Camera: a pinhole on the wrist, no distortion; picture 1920 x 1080 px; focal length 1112.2 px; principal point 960.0 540.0 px. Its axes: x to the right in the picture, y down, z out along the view. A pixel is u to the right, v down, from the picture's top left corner.
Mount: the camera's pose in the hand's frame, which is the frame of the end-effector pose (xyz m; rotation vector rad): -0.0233 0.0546 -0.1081 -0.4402 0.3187 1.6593
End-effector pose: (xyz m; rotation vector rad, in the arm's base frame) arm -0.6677 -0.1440 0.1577 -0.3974 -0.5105 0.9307
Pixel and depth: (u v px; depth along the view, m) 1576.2 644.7 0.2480
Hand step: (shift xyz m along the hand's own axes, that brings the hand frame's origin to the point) -0.0853 0.2847 0.0473
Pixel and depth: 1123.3 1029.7 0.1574
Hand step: -0.1102 0.1367 0.0176
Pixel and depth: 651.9 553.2 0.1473
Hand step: -0.0359 0.0850 0.0412
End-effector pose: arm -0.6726 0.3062 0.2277 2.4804 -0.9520 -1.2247
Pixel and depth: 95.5 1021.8 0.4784
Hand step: -0.2400 -0.0851 0.4781
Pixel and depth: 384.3 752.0 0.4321
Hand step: -0.1264 0.0415 0.3743
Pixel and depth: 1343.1 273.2 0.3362
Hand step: 0.0108 0.3196 0.1400
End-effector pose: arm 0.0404 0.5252 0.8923 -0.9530 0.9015 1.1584
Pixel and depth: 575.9 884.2 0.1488
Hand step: -0.0789 0.0703 0.0454
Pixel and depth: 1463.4 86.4 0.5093
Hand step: 0.1076 0.5161 0.2462
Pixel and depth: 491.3 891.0 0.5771
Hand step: -0.2380 0.0764 0.5074
